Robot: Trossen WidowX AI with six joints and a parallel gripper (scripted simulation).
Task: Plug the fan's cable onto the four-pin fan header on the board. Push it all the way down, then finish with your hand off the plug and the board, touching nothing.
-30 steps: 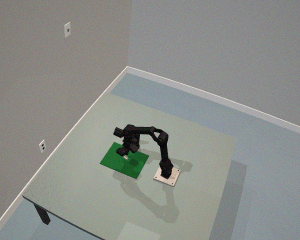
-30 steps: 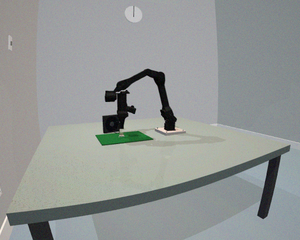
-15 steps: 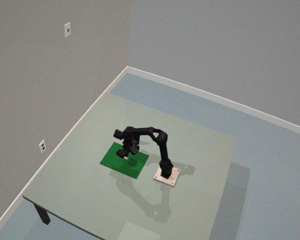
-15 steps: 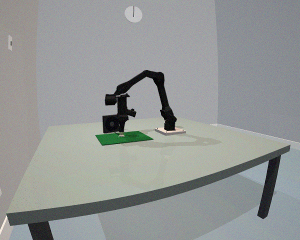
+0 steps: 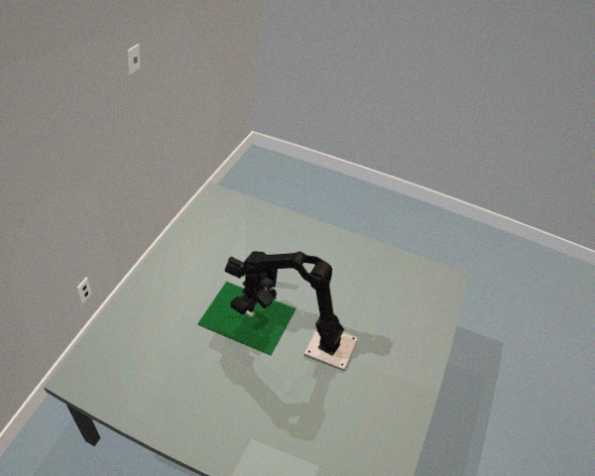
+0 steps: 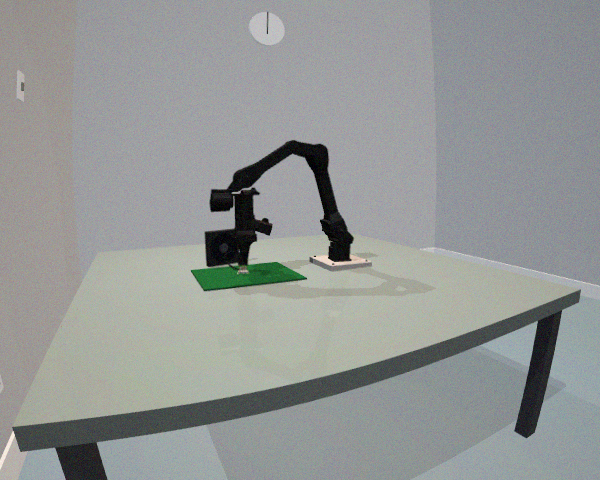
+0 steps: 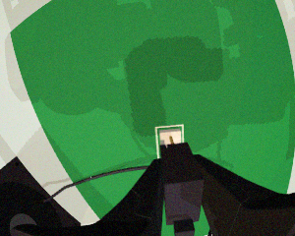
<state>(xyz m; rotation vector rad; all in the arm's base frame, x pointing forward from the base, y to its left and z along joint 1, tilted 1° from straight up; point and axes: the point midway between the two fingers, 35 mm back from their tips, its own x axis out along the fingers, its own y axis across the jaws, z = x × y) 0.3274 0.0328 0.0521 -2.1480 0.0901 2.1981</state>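
My gripper tip is now 1 cm below the black plug and 1 cm short of it. Round my gripper tip: black fan (15 cm to the right, 5 cm ahead, 2 cm above); then cream four-pin header (4 cm below, 1 cm ahead); then green board (6 cm below, 2 cm to the left, 1 cm ahead).
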